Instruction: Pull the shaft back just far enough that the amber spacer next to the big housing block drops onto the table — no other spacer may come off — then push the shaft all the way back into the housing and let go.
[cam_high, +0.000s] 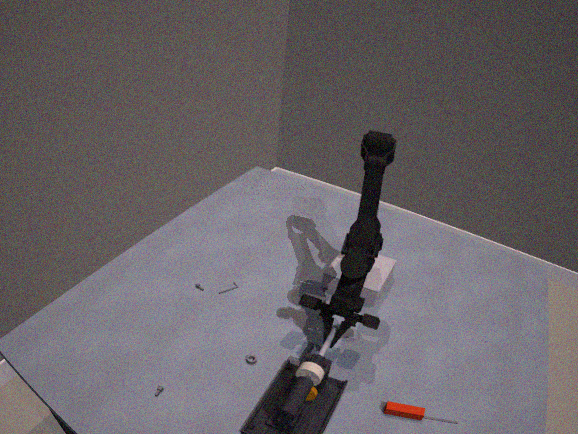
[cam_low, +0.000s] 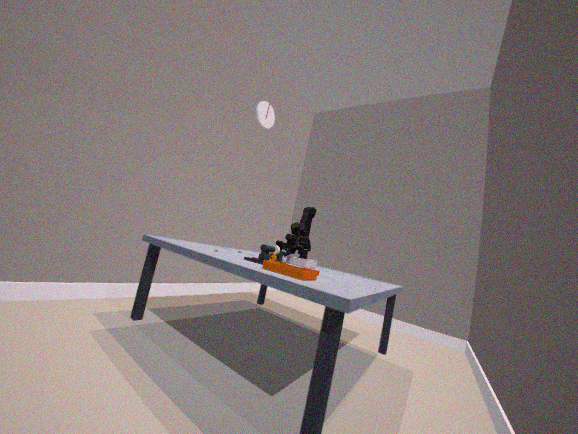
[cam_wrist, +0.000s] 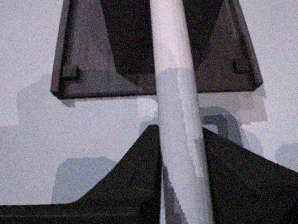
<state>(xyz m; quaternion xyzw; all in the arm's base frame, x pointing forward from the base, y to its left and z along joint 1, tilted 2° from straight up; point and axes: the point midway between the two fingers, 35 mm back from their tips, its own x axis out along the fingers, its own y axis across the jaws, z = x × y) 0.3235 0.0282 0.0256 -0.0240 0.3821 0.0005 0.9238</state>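
Now: gripper tip 40 mm short of the pale grey shaft and 30 mm below it. From my gripper tip the other things lie so: thin hex key 120 mm behind, 320 mm to the right, 50 mm below; then red-handled screwdriver 70 mm ahead, 270 mm to the left, 50 mm below.
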